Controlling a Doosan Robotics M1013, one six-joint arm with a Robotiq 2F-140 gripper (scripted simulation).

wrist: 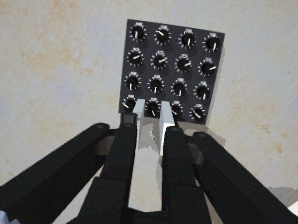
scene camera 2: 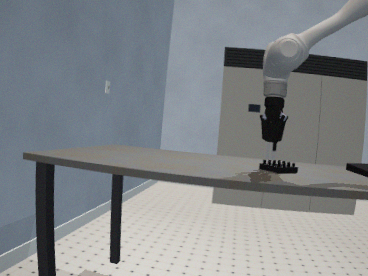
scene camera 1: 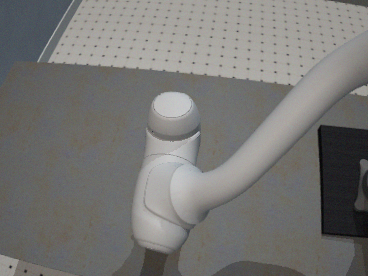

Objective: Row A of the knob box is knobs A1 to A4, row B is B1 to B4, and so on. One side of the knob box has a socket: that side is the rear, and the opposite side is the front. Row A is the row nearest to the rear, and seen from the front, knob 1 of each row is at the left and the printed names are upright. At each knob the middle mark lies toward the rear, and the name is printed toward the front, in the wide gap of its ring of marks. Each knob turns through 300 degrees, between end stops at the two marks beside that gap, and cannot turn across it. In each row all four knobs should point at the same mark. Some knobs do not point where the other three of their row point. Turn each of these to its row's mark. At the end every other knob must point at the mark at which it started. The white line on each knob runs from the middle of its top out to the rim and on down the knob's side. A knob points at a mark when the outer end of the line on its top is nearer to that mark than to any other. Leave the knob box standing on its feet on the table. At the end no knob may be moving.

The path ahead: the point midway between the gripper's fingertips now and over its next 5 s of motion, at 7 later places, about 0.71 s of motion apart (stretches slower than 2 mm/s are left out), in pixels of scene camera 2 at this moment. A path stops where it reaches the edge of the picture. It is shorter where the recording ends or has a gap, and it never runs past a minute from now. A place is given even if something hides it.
My gripper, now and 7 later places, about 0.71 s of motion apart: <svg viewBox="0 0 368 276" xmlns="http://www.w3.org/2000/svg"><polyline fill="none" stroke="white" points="269,159 269,162 269,161 270,153 270,151 270,150 270,149 270,148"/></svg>
